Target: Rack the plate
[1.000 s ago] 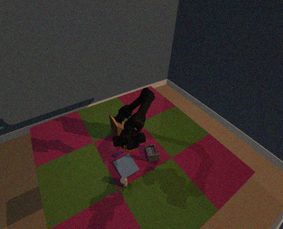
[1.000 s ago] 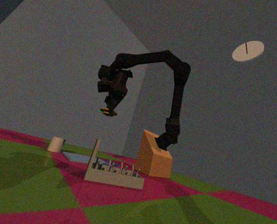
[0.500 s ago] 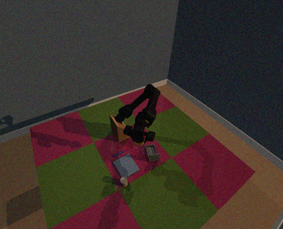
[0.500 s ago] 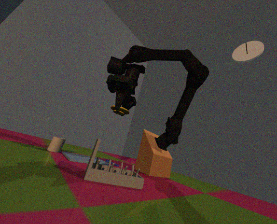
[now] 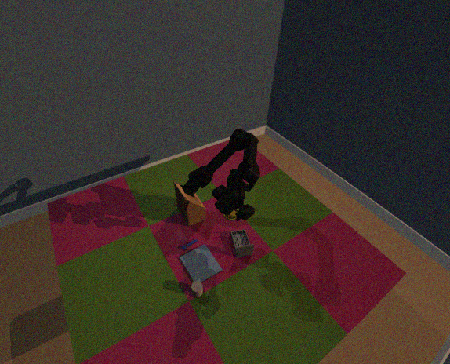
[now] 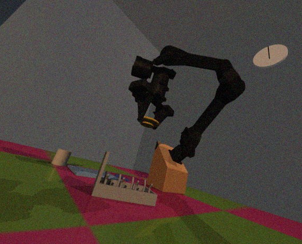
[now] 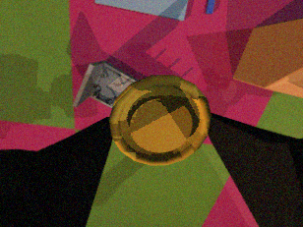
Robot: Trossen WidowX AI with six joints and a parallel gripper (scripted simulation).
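Right now my gripper tip is 40 mm short of the dish rack, 40 mm to the right of it and 160 mm above it. From my gripper tip the other things lie so: blue spoon: 60 mm behind, 180 mm to the right, 180 mm below; then yellow plate: 10 mm above; then pale blue mat: 50 mm ahead, 170 mm to the right, 180 mm below.
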